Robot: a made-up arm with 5 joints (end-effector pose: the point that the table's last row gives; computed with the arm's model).
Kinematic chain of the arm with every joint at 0, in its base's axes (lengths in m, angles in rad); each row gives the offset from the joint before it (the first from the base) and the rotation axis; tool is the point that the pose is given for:
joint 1: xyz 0 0 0.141 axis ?
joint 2: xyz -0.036 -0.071 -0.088 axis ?
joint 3: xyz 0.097 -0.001 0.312 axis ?
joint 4: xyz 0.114 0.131 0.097 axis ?
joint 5: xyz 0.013 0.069 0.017 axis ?
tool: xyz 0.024 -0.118 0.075
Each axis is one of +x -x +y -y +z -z.
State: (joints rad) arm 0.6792 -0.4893 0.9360 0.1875 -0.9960
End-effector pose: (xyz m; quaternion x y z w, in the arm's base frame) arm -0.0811 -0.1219 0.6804 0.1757 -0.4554 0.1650 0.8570
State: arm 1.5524 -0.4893 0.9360 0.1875 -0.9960
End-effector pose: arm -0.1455 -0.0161 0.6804 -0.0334 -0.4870 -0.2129 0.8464
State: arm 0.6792 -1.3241 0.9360 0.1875 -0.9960
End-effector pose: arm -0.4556 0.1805 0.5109 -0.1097 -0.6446 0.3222 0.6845
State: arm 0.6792 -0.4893 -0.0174 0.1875 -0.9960
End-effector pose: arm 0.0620 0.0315 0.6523 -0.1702 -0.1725 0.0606 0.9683
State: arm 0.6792 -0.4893 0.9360 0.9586 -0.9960
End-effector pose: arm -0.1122 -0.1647 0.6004 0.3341 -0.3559 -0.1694 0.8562
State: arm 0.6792 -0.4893 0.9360 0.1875 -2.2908
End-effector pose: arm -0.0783 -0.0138 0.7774 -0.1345 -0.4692 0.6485 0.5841
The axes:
joint 1: -z
joint 2: +y
joint 3: +x
joint 4: -z
joint 5: -z

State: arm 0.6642 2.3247 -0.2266 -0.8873 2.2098
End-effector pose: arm 0.2699 -0.0849 -0.3080 -0.3372 0.8484 -0.2740 0.3024
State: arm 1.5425 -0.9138 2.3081 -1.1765 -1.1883
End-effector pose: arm -0.3995 0.1967 0.4608 -0.4722 -0.6945 0.5150 0.1718
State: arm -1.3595 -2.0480 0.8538 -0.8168 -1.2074
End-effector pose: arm -0.1090 -0.7130 -0.0022 0.0502 0.8052 -0.4271 0.4082
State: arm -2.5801 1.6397 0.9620 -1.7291 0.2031
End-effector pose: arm -0.3395 0.3793 -0.2436 -0.0531 0.7189 0.6928 0.0191
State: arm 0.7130 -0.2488 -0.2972 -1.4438 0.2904
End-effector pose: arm 0.1482 0.0100 0.5590 -0.1861 0.0450 0.1964 0.9617
